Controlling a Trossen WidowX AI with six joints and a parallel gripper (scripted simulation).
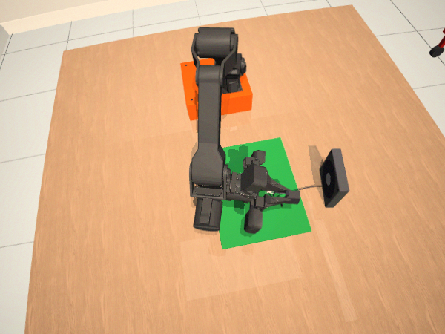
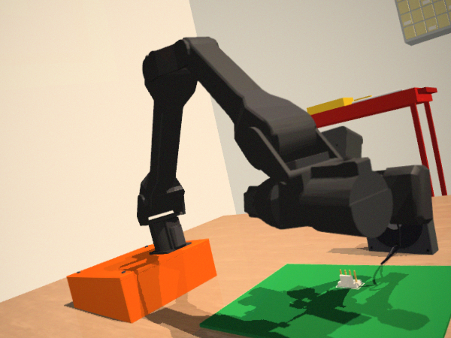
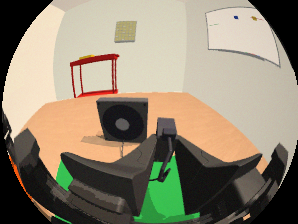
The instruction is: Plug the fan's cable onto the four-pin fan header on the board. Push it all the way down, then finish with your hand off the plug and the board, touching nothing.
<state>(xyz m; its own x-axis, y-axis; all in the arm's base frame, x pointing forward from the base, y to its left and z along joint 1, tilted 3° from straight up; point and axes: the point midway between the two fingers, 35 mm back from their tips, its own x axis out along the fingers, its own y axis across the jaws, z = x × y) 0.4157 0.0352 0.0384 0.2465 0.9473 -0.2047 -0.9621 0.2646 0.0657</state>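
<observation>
My gripper tip is now 130 mm above the white four-pin fan header, 80 mm past it and 20 mm to the left of it. Also, from my gripper tip: fan: 130 mm to the left, 70 mm below, 50 mm behind; then green board: 140 mm below, 90 mm behind, 60 mm to the right; then plug: 10 mm to the left, 10 mm below.
</observation>
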